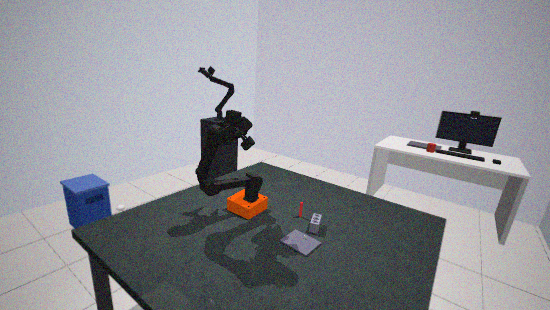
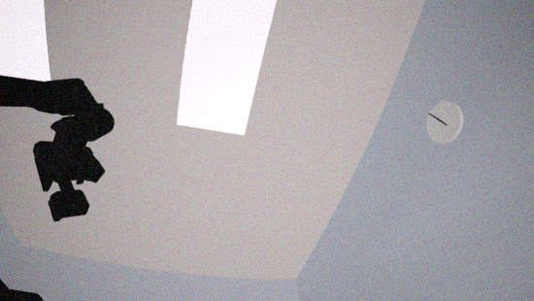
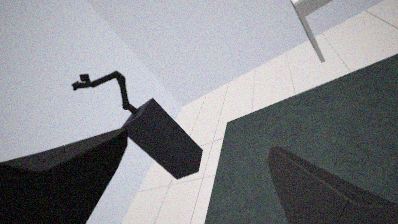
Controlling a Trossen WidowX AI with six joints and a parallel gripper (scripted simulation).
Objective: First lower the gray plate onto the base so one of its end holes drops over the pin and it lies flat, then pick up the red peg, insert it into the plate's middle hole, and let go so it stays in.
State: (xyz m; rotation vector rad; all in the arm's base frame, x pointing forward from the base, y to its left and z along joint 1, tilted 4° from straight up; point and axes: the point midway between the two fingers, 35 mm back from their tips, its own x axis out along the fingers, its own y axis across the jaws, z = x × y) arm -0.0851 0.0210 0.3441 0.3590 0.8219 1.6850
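My gripper tip is now 430 mm short of the gray plate and 370 mm above it. The rest, counted from my gripper tip: base (420 mm ahead, 130 mm to the right, 400 mm below); red peg (330 mm ahead, 60 mm to the left, 370 mm below).
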